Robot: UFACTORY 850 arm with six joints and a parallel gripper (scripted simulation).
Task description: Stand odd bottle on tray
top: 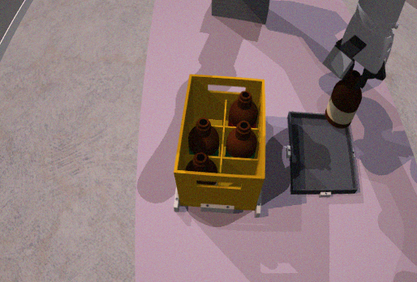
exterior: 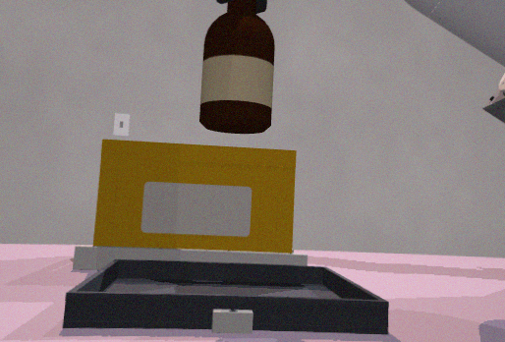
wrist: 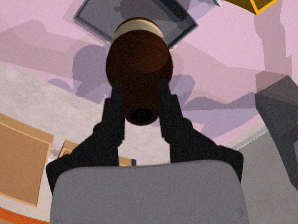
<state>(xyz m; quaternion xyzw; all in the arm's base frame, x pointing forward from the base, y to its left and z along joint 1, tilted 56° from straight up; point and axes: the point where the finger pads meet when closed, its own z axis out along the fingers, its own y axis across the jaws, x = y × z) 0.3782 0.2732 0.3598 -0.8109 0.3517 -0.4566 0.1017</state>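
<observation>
Right now the tray is 310 mm below my hand. Round my hand: yellow crate 280 mm to the right, 240 mm below, 10 mm behind; bottle 230 mm below, 220 mm to the right, 90 mm behind.
</observation>
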